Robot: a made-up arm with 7 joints.
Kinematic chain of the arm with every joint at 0, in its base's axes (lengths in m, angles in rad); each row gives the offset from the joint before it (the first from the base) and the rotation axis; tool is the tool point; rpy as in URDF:
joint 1: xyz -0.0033 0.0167 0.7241 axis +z
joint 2: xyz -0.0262 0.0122 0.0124 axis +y
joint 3: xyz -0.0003 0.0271 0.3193 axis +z
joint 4: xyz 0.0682 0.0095 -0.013 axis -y
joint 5: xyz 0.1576 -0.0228 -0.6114 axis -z
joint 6: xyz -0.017 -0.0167 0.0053 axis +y
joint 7: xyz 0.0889 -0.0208 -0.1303 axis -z
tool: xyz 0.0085 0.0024 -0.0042 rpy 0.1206 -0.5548 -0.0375
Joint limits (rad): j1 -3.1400..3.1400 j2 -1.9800..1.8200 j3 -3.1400..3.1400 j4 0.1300..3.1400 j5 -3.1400..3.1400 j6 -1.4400..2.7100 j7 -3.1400..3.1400
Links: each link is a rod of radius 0.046 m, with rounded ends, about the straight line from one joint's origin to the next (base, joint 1, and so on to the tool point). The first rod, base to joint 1, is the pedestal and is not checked.
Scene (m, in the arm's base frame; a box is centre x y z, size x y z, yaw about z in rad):
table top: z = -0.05
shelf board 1: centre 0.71 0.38 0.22 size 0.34 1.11 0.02 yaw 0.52
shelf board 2: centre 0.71 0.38 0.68 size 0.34 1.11 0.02 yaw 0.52
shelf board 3: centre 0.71 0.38 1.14 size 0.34 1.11 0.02 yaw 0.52
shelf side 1: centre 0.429 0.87 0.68 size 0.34 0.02 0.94 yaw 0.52
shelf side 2: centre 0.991 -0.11 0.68 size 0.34 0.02 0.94 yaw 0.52
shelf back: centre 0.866 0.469 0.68 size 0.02 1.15 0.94 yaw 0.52
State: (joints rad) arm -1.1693 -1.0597 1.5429 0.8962 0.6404 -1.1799 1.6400
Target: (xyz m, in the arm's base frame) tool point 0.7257 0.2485 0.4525
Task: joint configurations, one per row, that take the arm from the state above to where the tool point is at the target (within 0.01 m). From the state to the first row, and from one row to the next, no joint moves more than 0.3 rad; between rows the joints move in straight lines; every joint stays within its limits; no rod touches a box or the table.
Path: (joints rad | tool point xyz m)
1: -0.9680 -1.1831 1.4440 0.6385 0.7504 -1.3100 1.6320 | 0.5200 0.3079 0.9314
2: -0.7668 -1.3066 1.3451 0.3808 0.8604 -1.4400 1.6240 | 0.4161 0.2434 0.9380
3: -0.9065 -1.3089 1.5955 0.3818 0.7994 -1.3904 1.6278 | 0.4734 0.2401 0.8302
4: -1.0462 -1.3113 1.8458 0.3828 0.7385 -1.3408 1.6316 | 0.5095 0.2116 0.7077
5: -1.1859 -1.3136 2.0962 0.3837 0.6776 -1.2912 1.6355 | 0.5144 0.1644 0.5786
6: -1.3255 -1.3159 2.3465 0.3847 0.6166 -1.2417 1.6393 | 0.4820 0.1090 0.4525
7: -1.4195 -1.3612 2.2841 0.5927 0.5706 -1.1147 1.6422 | 0.5636 0.1564 0.4376
8: -1.5135 -1.4065 2.2217 0.8007 0.5246 -0.9878 1.6450 | 0.6463 0.2030 0.4385
9: -1.6074 -1.4517 2.1593 1.0087 0.4785 -0.8609 1.6479 | 0.7257 0.2485 0.4525

